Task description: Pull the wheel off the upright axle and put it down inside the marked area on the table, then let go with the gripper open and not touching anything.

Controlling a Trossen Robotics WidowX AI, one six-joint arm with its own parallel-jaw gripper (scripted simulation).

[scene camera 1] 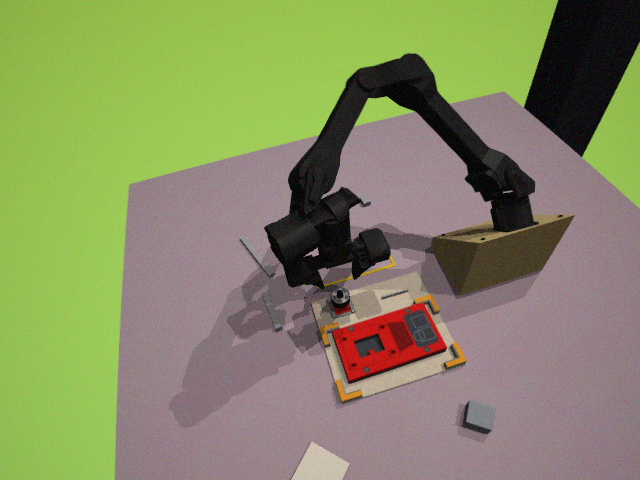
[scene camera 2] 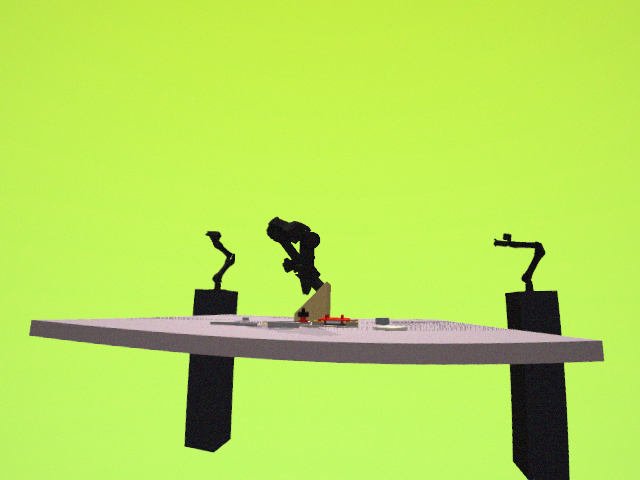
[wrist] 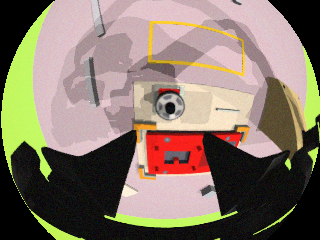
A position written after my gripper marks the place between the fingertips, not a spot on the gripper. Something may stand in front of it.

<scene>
My gripper (scene camera 1: 338, 282) is open, holding nothing. Also in view: a red plate (scene camera 1: 408, 335) and a grey block (scene camera 1: 478, 416).
My gripper shows as well in scene camera 2 (scene camera 2: 305, 294) and in the wrist view (wrist: 170, 136).
</scene>
